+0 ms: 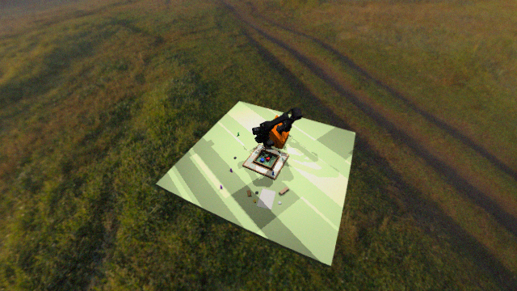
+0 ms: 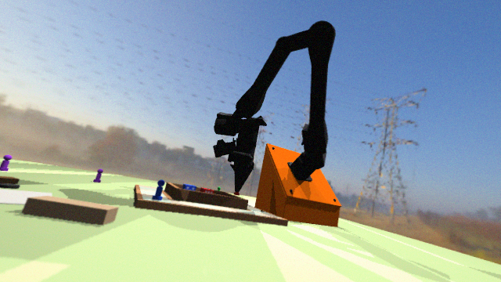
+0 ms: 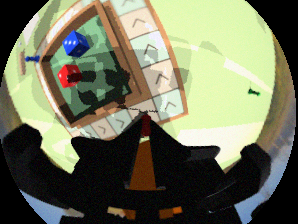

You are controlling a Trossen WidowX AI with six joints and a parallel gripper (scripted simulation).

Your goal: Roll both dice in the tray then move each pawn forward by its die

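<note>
The blue pawn lies 25 cm ahead of my gripper tip, 14 cm to the left of it and 1 cm below it. Round my gripper tip: wooden block 37 cm ahead, 25 cm to the left, 3 cm below; then green pawn 11 cm behind, 28 cm to the right, 2 cm below; then red pawn 1 cm above.
</note>
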